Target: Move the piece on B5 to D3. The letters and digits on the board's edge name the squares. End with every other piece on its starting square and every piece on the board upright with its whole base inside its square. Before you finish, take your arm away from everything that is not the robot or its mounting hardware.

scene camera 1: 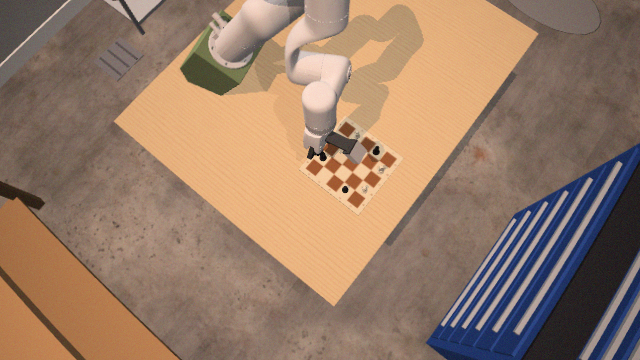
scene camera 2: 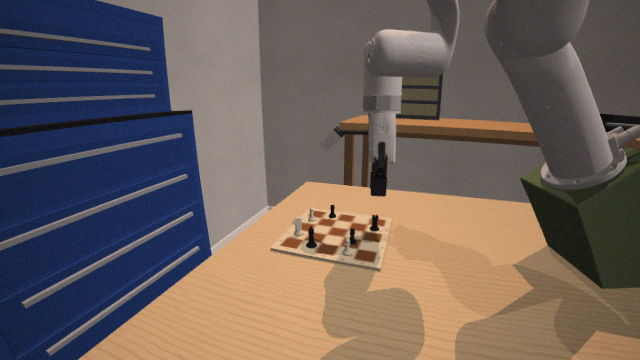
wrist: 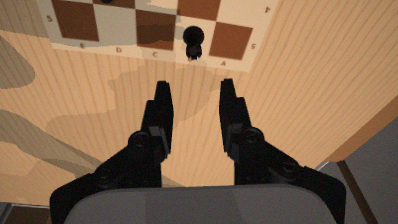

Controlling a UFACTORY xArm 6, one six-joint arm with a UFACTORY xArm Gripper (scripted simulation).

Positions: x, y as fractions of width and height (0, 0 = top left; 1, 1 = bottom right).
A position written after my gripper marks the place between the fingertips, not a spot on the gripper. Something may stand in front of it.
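Note:
My gripper (scene camera 2: 0.59, 0.53), (scene camera 1: 0.50, 0.41), (wrist: 0.49, 0.43), in sight. Chessboard (scene camera 1: 0.53, 0.48), visible.

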